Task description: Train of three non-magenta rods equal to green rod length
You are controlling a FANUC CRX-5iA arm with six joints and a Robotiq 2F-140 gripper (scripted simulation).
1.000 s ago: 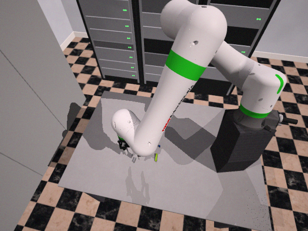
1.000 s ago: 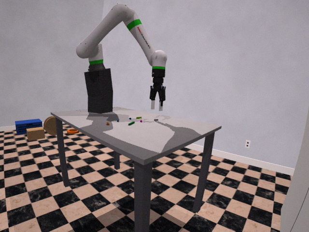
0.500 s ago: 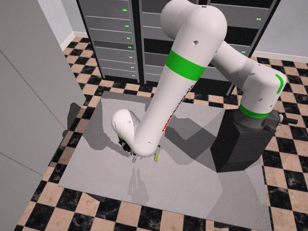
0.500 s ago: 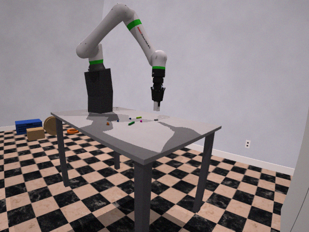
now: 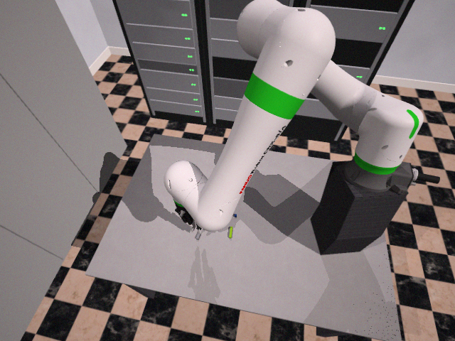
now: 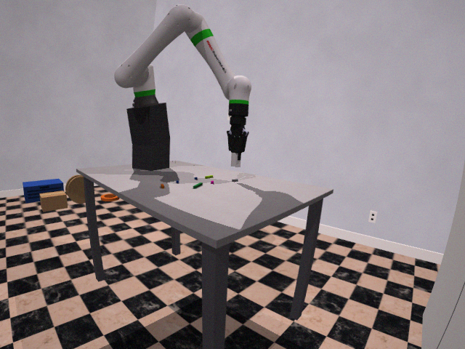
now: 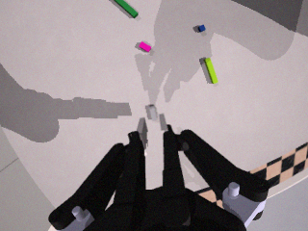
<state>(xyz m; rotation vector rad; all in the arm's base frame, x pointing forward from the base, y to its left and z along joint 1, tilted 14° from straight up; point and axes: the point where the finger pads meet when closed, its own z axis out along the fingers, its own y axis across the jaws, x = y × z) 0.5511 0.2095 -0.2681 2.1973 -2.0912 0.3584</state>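
The grey rod is 10 cm below my hand. Round my hand: magenta rod 13 cm to the right, 10 cm below, 1 cm behind; then lime rod 12 cm behind, 10 cm below, 6 cm to the right; then green rod 22 cm to the right, 10 cm below, 2 cm ahead.
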